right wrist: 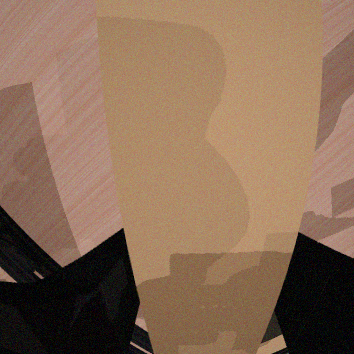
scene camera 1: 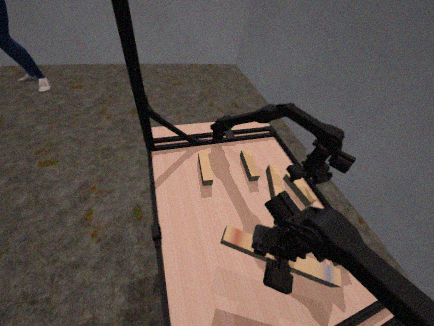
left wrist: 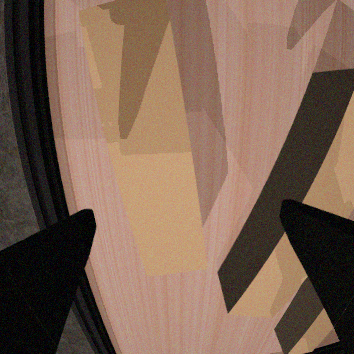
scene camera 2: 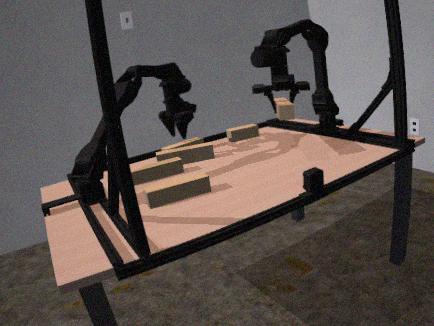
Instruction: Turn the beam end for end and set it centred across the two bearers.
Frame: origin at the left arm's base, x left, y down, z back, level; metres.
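Seen in the pictures: left gripper, between the fingertips: (scene camera 1: 298,180) (left wrist: 188,214) (scene camera 2: 178,137); right gripper, between the fingertips: (right wrist: 201,222) (scene camera 1: 269,254); left arm's base, origin of its link: (scene camera 1: 217,136) (scene camera 2: 93,200); right arm's base, origin of its link: (scene camera 2: 328,129).
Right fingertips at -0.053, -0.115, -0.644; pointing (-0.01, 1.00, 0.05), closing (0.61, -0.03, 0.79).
Offsets run from my right fingertips to a thing's top centre, as dx, dy, dz.
A long tan beam {+0.017, -0.050, -0.013} (scene camera 1: 310,267) (scene camera 2: 285,111) (right wrist: 210,125) has a red mark near its left end and a blue mark near its right end in scene camera 1. My right gripper (scene camera 1: 274,252) (scene camera 2: 284,105) (right wrist: 201,222) is shut on its middle and holds it above the table. My left gripper (scene camera 1: 306,175) (scene camera 2: 179,134) (left wrist: 188,214) is open and empty, above a tan block {+0.332, +0.091, +0.230} (scene camera 1: 302,189) (left wrist: 160,215) near the table's edge. Another block {+0.223, +0.085, +0.275} (scene camera 1: 272,181) (scene camera 2: 186,152) (left wrist: 270,180) lies angled beside it. Which blocks are the bearers I cannot tell.
Two more blocks, one {-0.074, +0.091, +0.436} (scene camera 1: 205,169) (scene camera 2: 178,191) and another {+0.148, +0.091, +0.412} (scene camera 1: 249,165) (scene camera 2: 158,170), lie roughly parallel toward the left arm's base. A shorter-looking block {+0.321, +0.088, -0.037} (scene camera 2: 243,132) lies near the back rail in scene camera 2. A black upright (scene camera 1: 131,65) (scene camera 2: 107,100) stands at the table's corner.
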